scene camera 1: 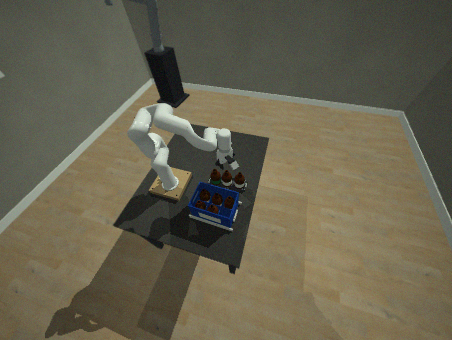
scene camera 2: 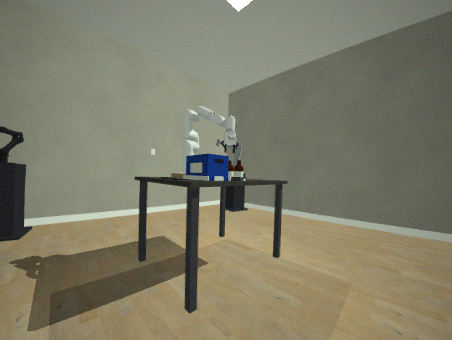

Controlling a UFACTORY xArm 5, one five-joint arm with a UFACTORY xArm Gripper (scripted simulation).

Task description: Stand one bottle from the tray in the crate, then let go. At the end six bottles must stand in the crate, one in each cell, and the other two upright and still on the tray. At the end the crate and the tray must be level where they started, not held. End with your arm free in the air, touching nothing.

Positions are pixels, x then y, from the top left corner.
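Blue crate (scene camera 2: 204,164), 1160 mm from the lens.
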